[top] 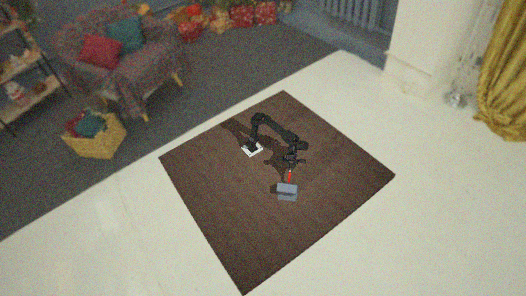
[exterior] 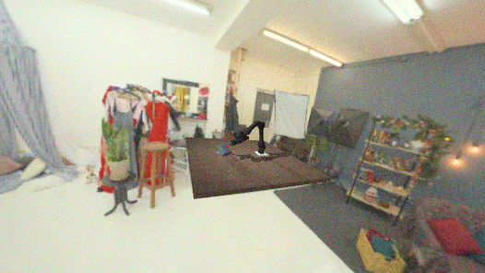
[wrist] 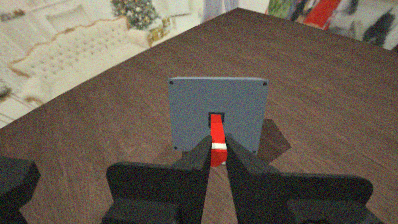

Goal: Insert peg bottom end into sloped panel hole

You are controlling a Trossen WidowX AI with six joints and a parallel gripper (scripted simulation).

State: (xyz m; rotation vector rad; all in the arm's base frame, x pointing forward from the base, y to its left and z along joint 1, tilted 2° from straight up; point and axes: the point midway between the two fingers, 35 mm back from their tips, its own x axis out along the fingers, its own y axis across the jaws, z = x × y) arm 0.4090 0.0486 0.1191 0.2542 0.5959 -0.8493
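Right now the red peg is 10 mm below my gripper tip. From my gripper tip the other things lie so: grey sloped panel (50 mm ahead, 60 mm to the right, 70 mm below).
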